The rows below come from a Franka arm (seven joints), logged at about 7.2 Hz.
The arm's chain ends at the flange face. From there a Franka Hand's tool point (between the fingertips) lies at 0.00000 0.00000 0.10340 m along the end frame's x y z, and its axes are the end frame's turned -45 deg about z.
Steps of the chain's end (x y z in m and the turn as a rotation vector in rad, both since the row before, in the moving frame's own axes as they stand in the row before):
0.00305 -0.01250 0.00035 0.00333 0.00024 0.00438
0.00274 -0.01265 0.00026 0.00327 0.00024 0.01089
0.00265 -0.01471 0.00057 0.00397 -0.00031 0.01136
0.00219 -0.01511 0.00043 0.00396 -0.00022 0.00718
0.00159 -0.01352 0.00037 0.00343 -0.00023 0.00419
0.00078 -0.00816 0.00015 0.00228 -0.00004 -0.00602
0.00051 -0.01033 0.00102 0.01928 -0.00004 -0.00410
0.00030 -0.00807 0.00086 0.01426 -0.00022 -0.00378
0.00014 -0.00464 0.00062 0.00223 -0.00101 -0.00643
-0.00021 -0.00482 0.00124 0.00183 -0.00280 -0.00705
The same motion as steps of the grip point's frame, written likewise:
0.01126 -0.00691 0.00035 0.00218 0.00252 0.00438
0.01114 -0.00723 0.00026 0.00214 0.00248 0.01089
0.01254 -0.00884 0.00057 0.00303 0.00259 0.01136
0.01251 -0.00944 0.00043 0.00296 0.00264 0.00718
0.01092 -0.00870 0.00037 0.00259 0.00226 0.00419
0.00648 -0.00539 0.00015 0.00164 0.00158 -0.00602
0.00907 -0.00836 0.00100 0.01366 0.01360 -0.00410
0.00694 -0.00655 0.00085 0.01024 0.00993 -0.00378
0.00347 -0.00342 0.00062 0.00229 0.00086 -0.00643
0.00319 -0.00390 0.00124 0.00327 -0.00069 -0.00705

